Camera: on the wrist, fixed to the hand. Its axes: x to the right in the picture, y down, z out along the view.
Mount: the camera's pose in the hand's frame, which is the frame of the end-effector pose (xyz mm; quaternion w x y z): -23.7 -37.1 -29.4 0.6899 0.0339 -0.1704 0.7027
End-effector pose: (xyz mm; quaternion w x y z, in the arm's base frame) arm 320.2 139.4 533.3 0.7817 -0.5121 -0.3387 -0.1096
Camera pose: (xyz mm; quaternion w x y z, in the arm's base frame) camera 295.5 92.8 537.8 0.5760 -0.5835 -0.0107 0.5724
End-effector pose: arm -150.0 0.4 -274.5 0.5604 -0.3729 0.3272 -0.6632
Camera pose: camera -191.6 30.1 -260.9 0.9211 -0.1214 0.3698 -0.0113
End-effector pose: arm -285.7 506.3 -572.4 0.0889 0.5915 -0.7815 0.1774
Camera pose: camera -245.6 529.9 -547.2 0.2166 0.1078 0.9640 -0.1106
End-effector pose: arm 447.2 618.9 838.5 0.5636 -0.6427 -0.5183 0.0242
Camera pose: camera 430.6 575.5 863.9 0.3053 -0.7844 -0.0012 0.5399
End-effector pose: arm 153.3 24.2 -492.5 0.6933 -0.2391 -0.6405 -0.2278
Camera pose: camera 151.3 -22.9 -516.6 0.5374 -0.6304 -0.3997 0.3925
